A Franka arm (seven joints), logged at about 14 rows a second.
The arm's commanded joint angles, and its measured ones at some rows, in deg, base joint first. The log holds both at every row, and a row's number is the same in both.
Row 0, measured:
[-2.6 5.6 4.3 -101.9 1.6 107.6 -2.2]
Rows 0 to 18, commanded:
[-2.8 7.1 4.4 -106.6 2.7 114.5 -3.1]
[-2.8 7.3 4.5 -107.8 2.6 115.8 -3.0]
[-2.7 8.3 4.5 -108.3 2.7 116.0 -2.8]
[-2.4 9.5 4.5 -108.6 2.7 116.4 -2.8]
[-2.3 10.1 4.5 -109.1 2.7 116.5 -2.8]
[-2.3 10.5 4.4 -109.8 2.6 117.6 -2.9]
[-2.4 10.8 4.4 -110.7 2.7 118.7 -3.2]
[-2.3 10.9 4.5 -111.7 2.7 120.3 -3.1]
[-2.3 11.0 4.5 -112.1 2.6 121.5 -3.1]
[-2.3 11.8 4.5 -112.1 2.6 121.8 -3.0]
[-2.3 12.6 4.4 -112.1 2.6 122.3 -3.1]
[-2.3 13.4 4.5 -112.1 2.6 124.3 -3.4]
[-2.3 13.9 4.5 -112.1 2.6 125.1 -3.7]
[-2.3 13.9 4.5 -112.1 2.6 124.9 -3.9]
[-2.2 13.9 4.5 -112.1 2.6 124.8 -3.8]
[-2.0 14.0 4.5 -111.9 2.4 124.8 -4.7]
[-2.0 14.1 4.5 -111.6 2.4 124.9 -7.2]
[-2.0 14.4 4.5 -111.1 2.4 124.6 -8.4]
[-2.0 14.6 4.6 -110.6 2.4 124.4 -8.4]
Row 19, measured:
[-1.8 14.2 4.4 -111.5 1.6 124.1 -5.9]
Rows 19 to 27, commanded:
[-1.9 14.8 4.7 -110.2 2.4 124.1 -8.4]
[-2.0 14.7 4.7 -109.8 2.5 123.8 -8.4]
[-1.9 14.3 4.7 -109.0 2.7 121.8 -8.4]
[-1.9 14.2 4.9 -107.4 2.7 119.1 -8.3]
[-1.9 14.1 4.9 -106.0 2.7 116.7 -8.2]
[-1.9 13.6 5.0 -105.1 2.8 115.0 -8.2]
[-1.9 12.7 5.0 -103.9 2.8 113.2 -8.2]
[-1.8 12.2 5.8 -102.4 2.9 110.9 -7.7]
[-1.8 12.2 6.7 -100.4 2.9 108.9 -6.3]
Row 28, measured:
[-1.7 13.1 5.2 -103.6 1.7 113.1 -6.7]
